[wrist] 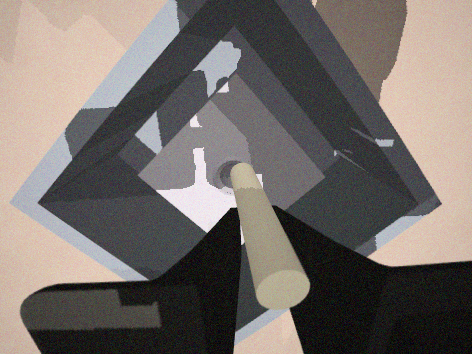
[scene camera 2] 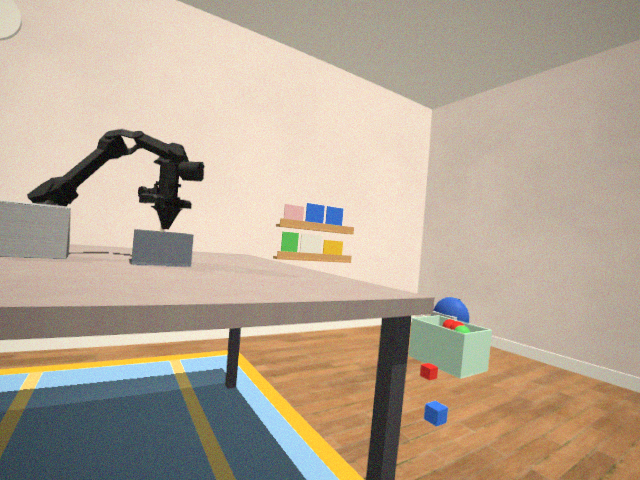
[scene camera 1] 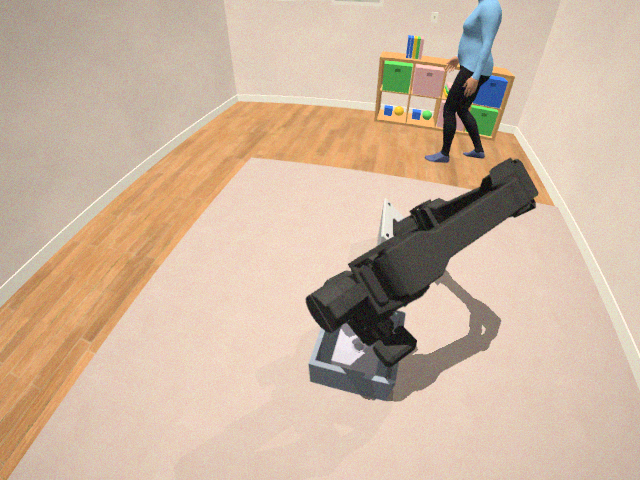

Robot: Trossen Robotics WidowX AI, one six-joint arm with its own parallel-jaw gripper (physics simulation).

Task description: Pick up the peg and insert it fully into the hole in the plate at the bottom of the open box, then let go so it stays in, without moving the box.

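Seen in the pictures: gripper, fingertip midpoint: (wrist: 253, 215) (scene camera 2: 165, 229) (scene camera 1: 362, 338); arm's base, link origin: (scene camera 2: 42, 221).
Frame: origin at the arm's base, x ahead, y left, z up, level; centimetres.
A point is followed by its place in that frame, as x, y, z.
Observation:
The pale khaki peg (wrist: 270, 245) {30.4, -6.5, 5.0} is held between the fingers of my gripper (wrist: 253, 215) {31.4, -7.7, 0.7} (scene camera 2: 165, 227) {31.4, -7.7, 0.7}, tilted in the wrist view. My gripper is shut on it. The fingertips are just above the rim of the open blue-grey box (scene camera 1: 341, 378) {38.4, -10.6, -3.1} (scene camera 2: 162, 249) {29.3, -15.9, -5.1} (wrist: 125, 77) {23.4, -6.4, -0.1}. The light plate (scene camera 1: 345, 352) {32.5, -10.5, -4.1} (wrist: 287, 155) {32.5, -4.7, -4.1} lies at the box's bottom, partly in shadow. In the wrist view the peg's far end overlaps the right side of the round hole (wrist: 226, 173). Its height above the plate is unclear. In scene camera 2 the box wall hides the peg's lower part.
The box stands on the table (scene camera 1: 206, 310) {25.0, -45.8, -9.9} (scene camera 2: 217, 286) {33.0, -51.9, -9.9}, its four walls around the plate. The arm covers the box's back right part in scene camera 1. A grey mount block (scene camera 1: 386, 222) {0.8, -4.2, 4.1} (scene camera 2: 36, 229) {-0.7, -5.2, -2.3} stands under the arm's base. A person (scene camera 1: 478, 46) stands beyond the table.

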